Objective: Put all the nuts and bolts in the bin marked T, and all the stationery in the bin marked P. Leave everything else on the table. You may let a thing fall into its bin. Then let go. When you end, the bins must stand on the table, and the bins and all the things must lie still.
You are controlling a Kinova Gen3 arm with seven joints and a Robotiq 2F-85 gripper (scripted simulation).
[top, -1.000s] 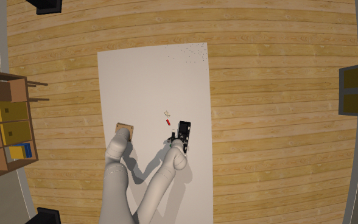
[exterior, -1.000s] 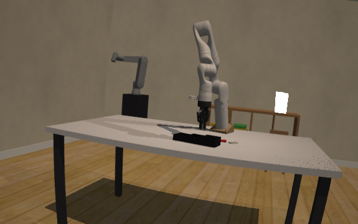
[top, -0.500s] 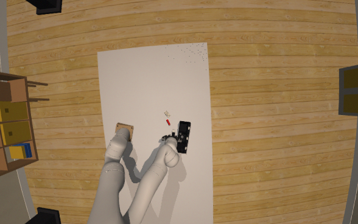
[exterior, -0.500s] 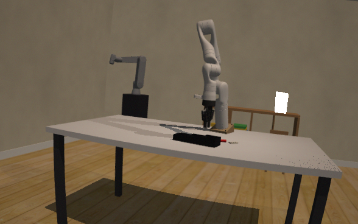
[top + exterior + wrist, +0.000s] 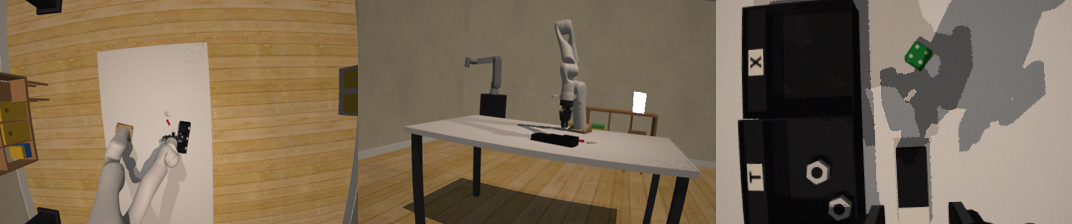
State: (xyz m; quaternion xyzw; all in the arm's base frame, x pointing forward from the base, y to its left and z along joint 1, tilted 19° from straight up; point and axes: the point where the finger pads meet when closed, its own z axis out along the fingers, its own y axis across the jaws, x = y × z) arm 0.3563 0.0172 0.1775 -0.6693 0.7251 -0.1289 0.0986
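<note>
My hand is 1 cm to the right of the black eraser and 9 cm above it. Round my hand: black double bin (8 cm ahead, 3 cm to the right, 7 cm below); then red battery (4 cm behind, 9 cm to the left, 9 cm below); then green die (2 cm behind, 10 cm to the right, 9 cm below).
</note>
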